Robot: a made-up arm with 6 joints.
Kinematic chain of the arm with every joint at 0, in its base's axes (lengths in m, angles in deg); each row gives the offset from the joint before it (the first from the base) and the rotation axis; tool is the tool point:
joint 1: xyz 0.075 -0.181 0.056 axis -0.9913 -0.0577 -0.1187
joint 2: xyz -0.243 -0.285 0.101 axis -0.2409 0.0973 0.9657
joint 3: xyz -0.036 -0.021 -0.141 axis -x
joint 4: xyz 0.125 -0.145 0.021 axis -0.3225 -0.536 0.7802
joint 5: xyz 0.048 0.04 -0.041 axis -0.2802 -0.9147 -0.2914
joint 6: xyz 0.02 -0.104 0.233 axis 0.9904 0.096 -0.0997
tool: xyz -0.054 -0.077 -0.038
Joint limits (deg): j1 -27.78..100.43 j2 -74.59..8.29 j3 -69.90..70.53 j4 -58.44..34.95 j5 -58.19..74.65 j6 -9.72..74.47
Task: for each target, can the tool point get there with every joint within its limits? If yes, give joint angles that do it. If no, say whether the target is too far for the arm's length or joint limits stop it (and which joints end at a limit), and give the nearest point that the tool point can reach.
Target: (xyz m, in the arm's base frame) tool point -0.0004 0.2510 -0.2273
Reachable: no: joint limits stop it (at a limit: joint 1, joint 2, joint 3, joint 4, joint 6) | nearest point -0.0389 0.0983 0.1358 | short by 0.396 m
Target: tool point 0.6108 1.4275 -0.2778
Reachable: no: too far | nearest point 0.0226 0.1870 0.2695 | short by 1.478 m
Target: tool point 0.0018 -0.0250 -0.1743
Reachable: no: joint limits stop it (at a limit: joint 1, joint 2, joint 3, joint 5, joint 6) | nearest point -0.1854 -0.1990 -0.2706 | short by 0.273 m
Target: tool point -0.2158 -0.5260 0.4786
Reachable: yes | joints 37.99 -11.39 3.38 24.58 14.44 12.06
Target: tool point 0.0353 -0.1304 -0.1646
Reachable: no: joint limits stop it (at a limit: joint 1, joint 2, joint 3, joint 4, joint 5, joint 6) | nearest point -0.1222 -0.2780 -0.2292 | short by 0.225 m
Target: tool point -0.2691 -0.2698 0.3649
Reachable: yes | joints 48.87 -28.68 55.00 -0.42 49.41 40.99
